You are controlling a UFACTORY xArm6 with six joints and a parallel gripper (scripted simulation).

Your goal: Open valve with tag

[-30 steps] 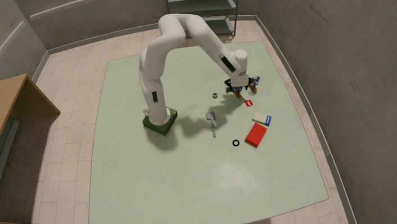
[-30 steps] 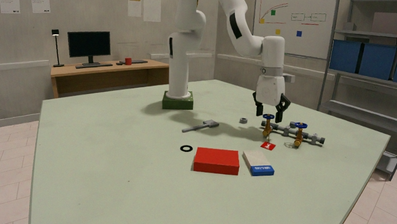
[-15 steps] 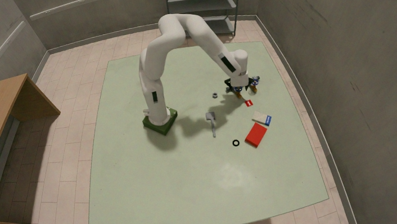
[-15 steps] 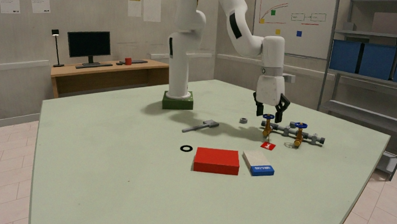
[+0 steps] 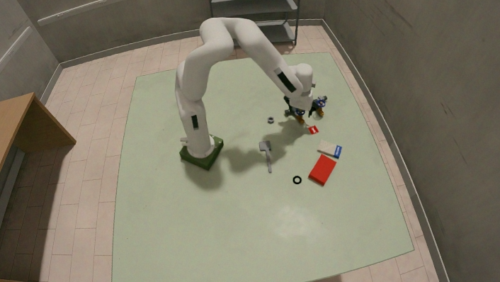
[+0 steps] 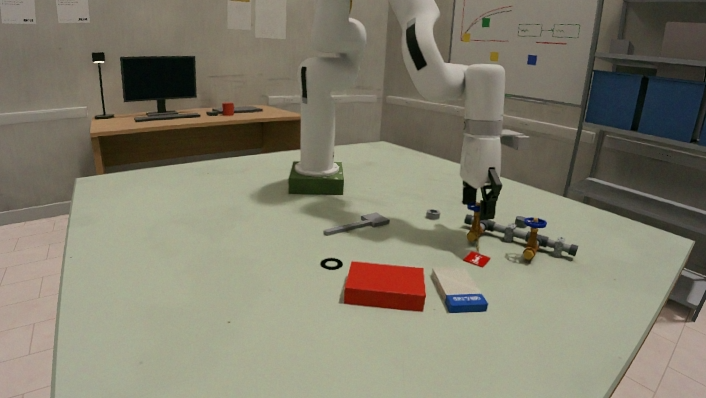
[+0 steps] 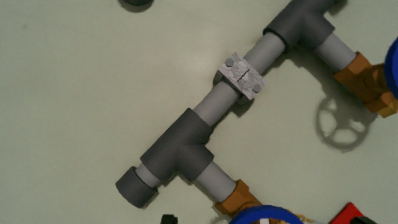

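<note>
The red tag is 7 cm ahead of my hand, 4 cm to the right of it and 8 cm below it. From my hand the other things lie so: grey nut 14 cm behind, 7 cm below; then white-and-blue box 14 cm ahead, 16 cm to the right, 7 cm below; then grey scraper 16 cm behind, 19 cm to the right, 7 cm below.
</note>
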